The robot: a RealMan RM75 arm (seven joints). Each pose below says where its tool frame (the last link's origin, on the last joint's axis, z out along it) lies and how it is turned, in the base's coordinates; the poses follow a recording.
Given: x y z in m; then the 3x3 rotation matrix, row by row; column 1 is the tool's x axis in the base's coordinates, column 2 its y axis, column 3 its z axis. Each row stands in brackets.
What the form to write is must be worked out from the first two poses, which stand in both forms.
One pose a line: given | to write
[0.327 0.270 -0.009], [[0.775 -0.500 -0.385], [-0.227 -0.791 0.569], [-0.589 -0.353 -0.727]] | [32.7 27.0 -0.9], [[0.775 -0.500 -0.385], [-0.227 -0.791 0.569], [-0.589 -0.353 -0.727]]
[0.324 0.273 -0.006], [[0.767 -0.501 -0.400], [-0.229 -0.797 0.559], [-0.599 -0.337 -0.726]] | [32.4 27.3 -0.6], [[0.767 -0.501 -0.400], [-0.229 -0.797 0.559], [-0.599 -0.337 -0.726]]
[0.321 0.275 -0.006], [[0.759 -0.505 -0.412], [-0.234 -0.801 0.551], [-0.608 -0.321 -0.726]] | [32.1 27.5 -0.6], [[0.759 -0.505 -0.412], [-0.234 -0.801 0.551], [-0.608 -0.321 -0.726]]
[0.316 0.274 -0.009], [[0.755 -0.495 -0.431], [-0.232 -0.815 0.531], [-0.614 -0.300 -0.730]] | [31.6 27.4 -0.9], [[0.755 -0.495 -0.431], [-0.232 -0.815 0.531], [-0.614 -0.300 -0.730]]
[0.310 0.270 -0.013], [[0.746 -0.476 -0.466], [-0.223 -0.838 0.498], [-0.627 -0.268 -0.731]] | [31.0 27.0 -1.3], [[0.746 -0.476 -0.466], [-0.223 -0.838 0.498], [-0.627 -0.268 -0.731]]
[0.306 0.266 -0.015], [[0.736 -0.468 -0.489], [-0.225 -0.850 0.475], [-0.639 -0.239 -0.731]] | [30.6 26.6 -1.5], [[0.736 -0.468 -0.489], [-0.225 -0.850 0.475], [-0.639 -0.239 -0.731]]
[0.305 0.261 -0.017], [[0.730 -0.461 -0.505], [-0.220 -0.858 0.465], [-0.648 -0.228 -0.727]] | [30.5 26.1 -1.7], [[0.730 -0.461 -0.505], [-0.220 -0.858 0.465], [-0.648 -0.228 -0.727]]
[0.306 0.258 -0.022], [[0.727 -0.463 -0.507], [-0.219 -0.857 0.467], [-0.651 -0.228 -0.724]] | [30.6 25.8 -2.2], [[0.727 -0.463 -0.507], [-0.219 -0.857 0.467], [-0.651 -0.228 -0.724]]
